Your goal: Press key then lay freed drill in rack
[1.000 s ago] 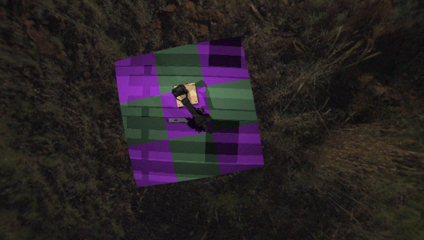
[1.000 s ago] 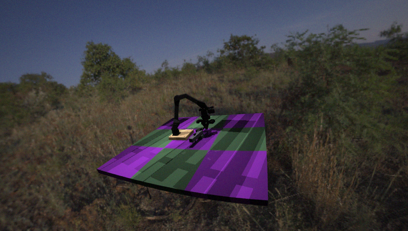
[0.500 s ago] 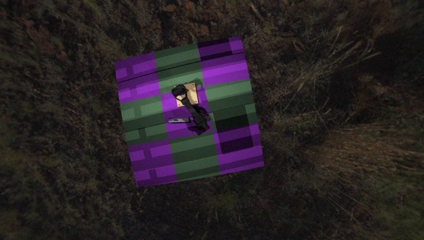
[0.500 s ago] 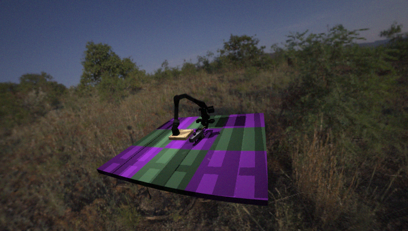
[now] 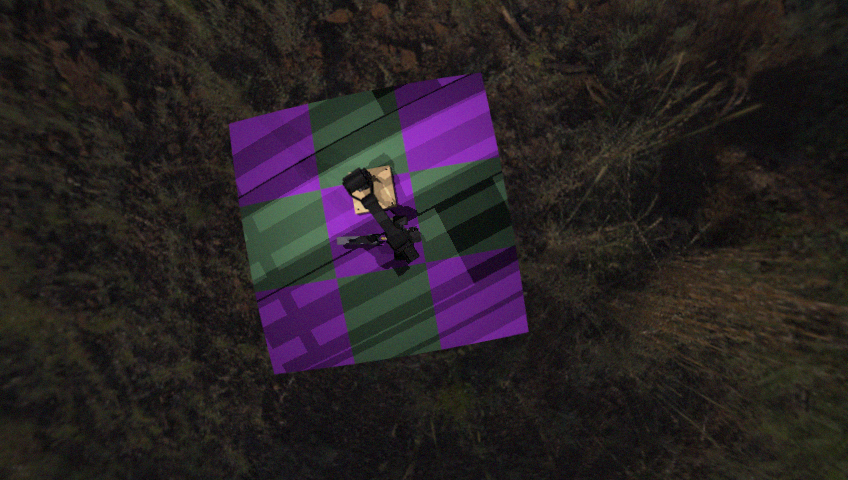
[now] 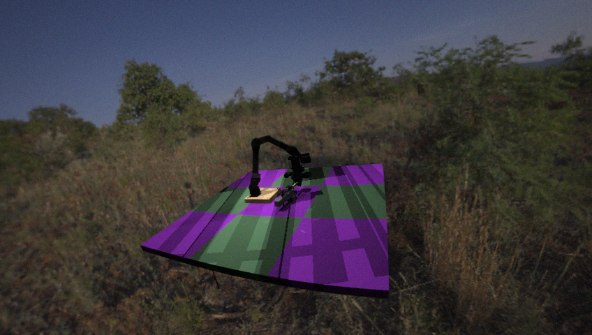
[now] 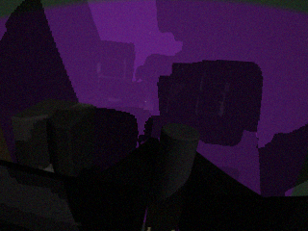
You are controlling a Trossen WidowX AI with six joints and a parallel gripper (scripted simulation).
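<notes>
My gripper tip is now 4 cm to the left of the drill, 3 cm below it and 1 cm past it. From my gripper tip the other things lie so: grey block (8 cm behind, 2 cm below, 1 cm to the right).
</notes>
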